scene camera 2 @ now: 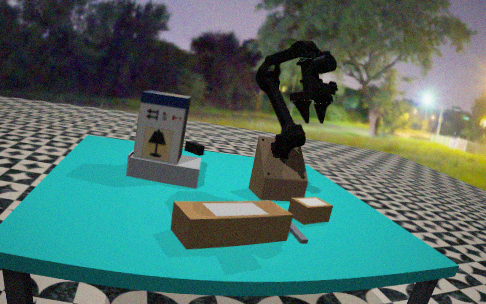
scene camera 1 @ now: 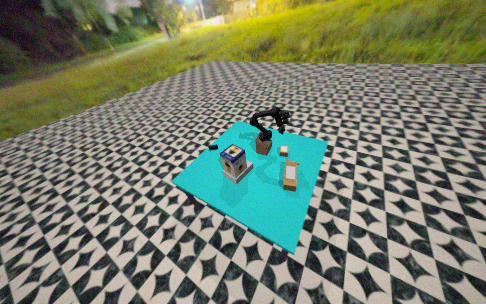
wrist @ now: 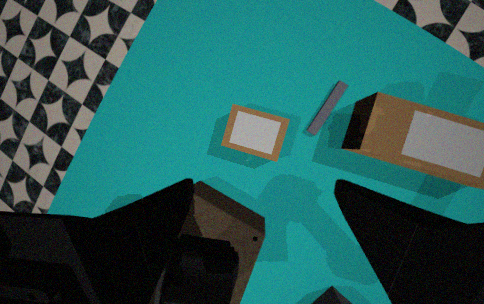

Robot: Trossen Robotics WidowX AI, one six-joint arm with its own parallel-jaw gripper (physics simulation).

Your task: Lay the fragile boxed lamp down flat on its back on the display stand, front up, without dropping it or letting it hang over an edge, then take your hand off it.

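Where they show: gripper, between the fingertips: (scene camera 2: 314,123) (wrist: 263,185); arm's base, origin of its link: (scene camera 2: 279,150) (scene camera 1: 261,138) (wrist: 194,282).
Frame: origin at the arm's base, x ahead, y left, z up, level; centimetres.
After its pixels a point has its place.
Observation:
The boxed lamp (scene camera 1: 234,161) {z 11.5, x 51.9, y -4.5 cm} (scene camera 2: 161,127) {z 2.6, x 45.4, y -2.8 cm}, a white box with a blue top band and lamp pictures, stands upright on the display stand (scene camera 1: 246,172) {z -13.7, x 41.3, y -0.4 cm} (scene camera 2: 187,173) {z -12.0, x 34.2, y 1.4 cm}, a low pale grey block. In the scene camera 2 view the box is toward the stand's left part, with bare stand top to its right. My gripper (scene camera 1: 285,130) {z 14.4, x 0.1, y 21.8 cm} (scene camera 2: 314,120) {z 14.4, x 0.1, y 21.8 cm} (wrist: 263,185) {z 14.4, x 0.1, y 21.8 cm} is open and empty, fingers pointing down, high above the table and well away from the box. The boxed lamp and the stand do not show in the wrist view.
A long brown box (scene camera 1: 290,175) {z -9.0, x 32.2, y 41.1 cm} (scene camera 2: 232,227) {z -11.6, x 30.7, y 46.5 cm} (wrist: 390,127) {z -9.1, x 17.9, y 38.0 cm} and a small brown box (scene camera 1: 284,150) {z -11.0, x -1.2, y 26.3 cm} (scene camera 2: 311,210) {z -12.2, x -0.7, y 30.6 cm} (wrist: 255,132) {z -11.1, x -3.5, y 25.5 cm}, both with white labels, lie on the turquoise table. A grey bar (scene camera 2: 299,233) {z -15.9, x 7.7, y 40.3 cm} (wrist: 327,108) {z -15.9, x 7.7, y 37.9 cm} lies between them. A small black block (scene camera 1: 213,147) {z -13.2, x 21.5, y -56.3 cm} (scene camera 2: 194,147) {z -13.8, x 20.8, y -55.5 cm} lies behind the stand.

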